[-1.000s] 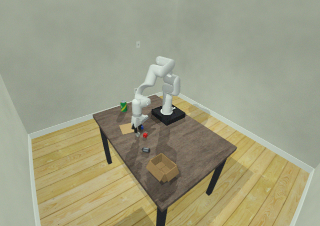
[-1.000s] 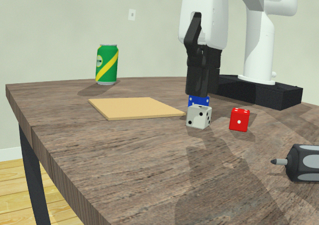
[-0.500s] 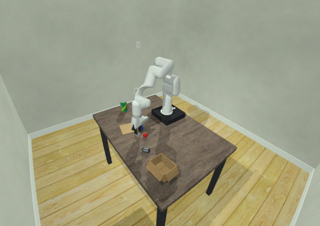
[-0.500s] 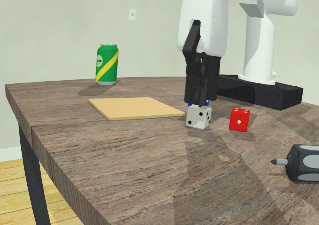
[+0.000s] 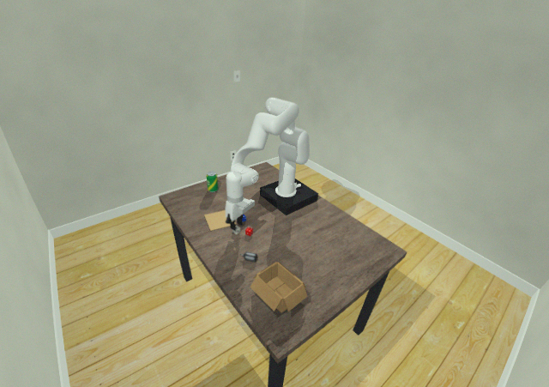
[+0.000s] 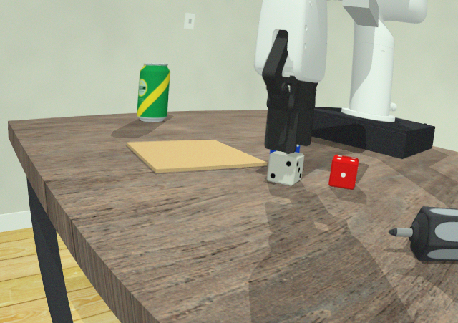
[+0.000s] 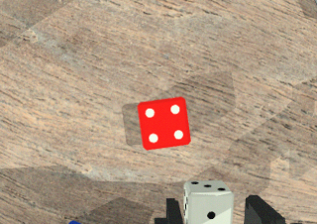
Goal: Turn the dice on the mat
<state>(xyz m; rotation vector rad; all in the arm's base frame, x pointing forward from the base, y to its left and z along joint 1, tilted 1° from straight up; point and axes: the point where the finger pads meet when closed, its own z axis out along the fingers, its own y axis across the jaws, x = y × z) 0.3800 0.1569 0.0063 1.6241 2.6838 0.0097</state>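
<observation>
Right now my hand is 4 cm above the white die. Also, from my hand: red die: 5 cm behind, 4 cm to the left, 4 cm below; blue die: 8 cm to the right, 6 cm behind, 4 cm below; tan mat: 13 cm to the right, 5 cm below, 5 cm ahead.
</observation>
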